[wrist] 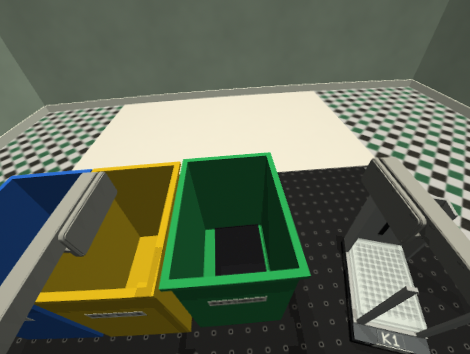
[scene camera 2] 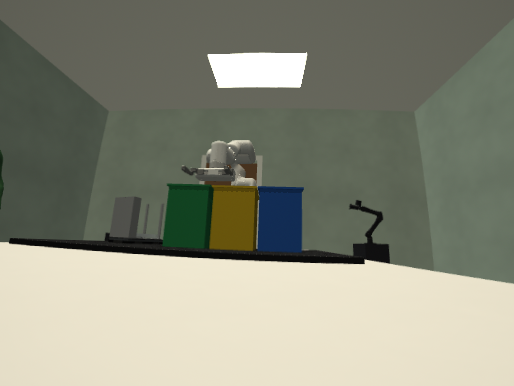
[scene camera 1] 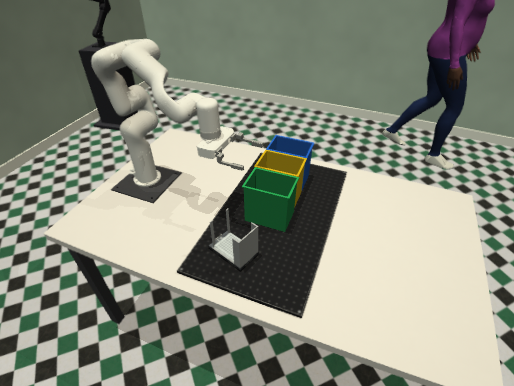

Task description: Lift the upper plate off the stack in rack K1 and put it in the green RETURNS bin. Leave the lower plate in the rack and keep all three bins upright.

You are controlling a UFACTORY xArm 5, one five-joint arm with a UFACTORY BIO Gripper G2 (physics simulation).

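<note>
The black upper plate lies at the bottom of the green RETURNS bin; in the scene views the bin walls hide it. The pale lower plate lies in rack K1. My gripper is open and empty, its fingers wide apart. It is above bin-rim height, on the robot's side of the bins. The green, yellow and blue bins stand upright.
The bins stand in a row on the black perforated mat, with the rack beside the green bin. The mat lies on the cream table. A person is on the floor beyond the table. A second, black arm stands away from the table.
</note>
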